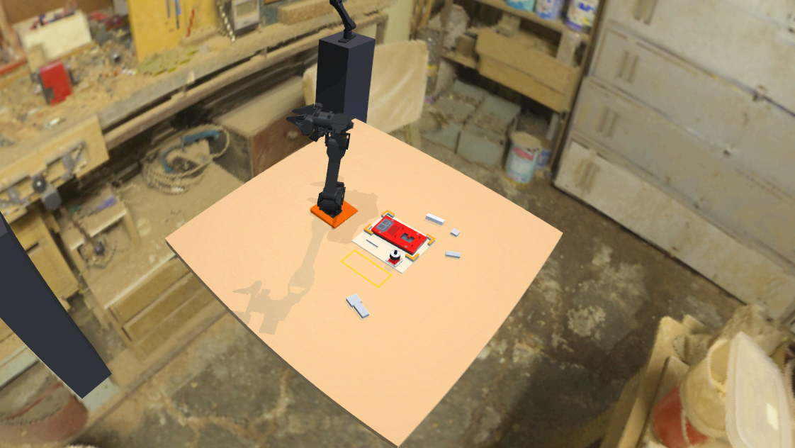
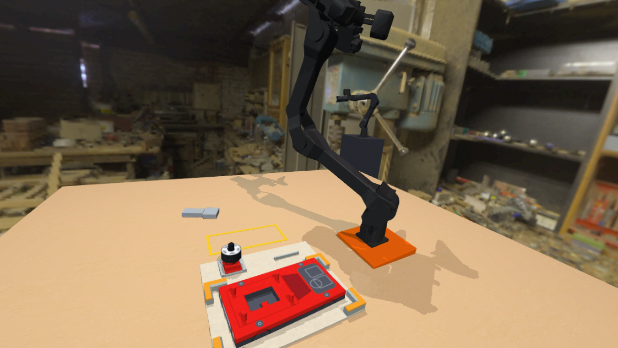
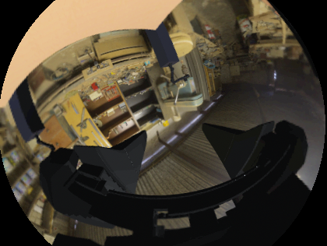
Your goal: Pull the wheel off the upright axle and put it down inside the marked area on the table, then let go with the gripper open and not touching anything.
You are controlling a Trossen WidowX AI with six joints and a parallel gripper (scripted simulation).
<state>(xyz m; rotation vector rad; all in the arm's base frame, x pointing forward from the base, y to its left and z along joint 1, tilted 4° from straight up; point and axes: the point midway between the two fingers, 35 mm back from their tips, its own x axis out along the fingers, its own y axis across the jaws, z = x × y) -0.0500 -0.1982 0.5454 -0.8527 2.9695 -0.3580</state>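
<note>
Now: the wheel 53 cm below my gripper tip, 40 cm ahead of it and 16 cm to the left of it. The rest, counted from my gripper tip: black upright axle (54 cm below, 40 cm ahead, 16 cm to the left).
</note>
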